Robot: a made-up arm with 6 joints. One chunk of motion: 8 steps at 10 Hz.
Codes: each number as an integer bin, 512 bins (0 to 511) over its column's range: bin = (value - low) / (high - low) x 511, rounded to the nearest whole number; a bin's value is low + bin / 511 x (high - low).
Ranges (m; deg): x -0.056..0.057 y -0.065..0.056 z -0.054..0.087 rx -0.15..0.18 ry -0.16..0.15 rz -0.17..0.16
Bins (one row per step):
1: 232 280 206 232 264 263
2: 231 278 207 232 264 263
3: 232 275 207 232 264 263
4: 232 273 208 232 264 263
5: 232 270 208 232 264 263
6: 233 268 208 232 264 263
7: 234 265 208 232 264 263
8: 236 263 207 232 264 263
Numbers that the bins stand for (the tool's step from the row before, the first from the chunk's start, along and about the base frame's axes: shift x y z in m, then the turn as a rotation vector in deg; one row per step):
1: -0.00470 0.00130 0.00284 0.000 0.000 0.000
2: -0.00492 0.00083 0.00312 0.000 0.000 0.000
3: -0.00470 0.00012 0.00312 0.000 0.000 0.000
4: -0.00470 -0.00036 0.00339 0.000 0.000 0.000
5: -0.00470 -0.00107 0.00339 0.000 0.000 0.000
6: -0.00448 -0.00154 0.00339 0.000 0.000 0.000
7: -0.00425 -0.00225 0.00339 0.000 0.000 0.000
8: -0.00381 -0.00272 0.00312 0.000 0.000 0.000

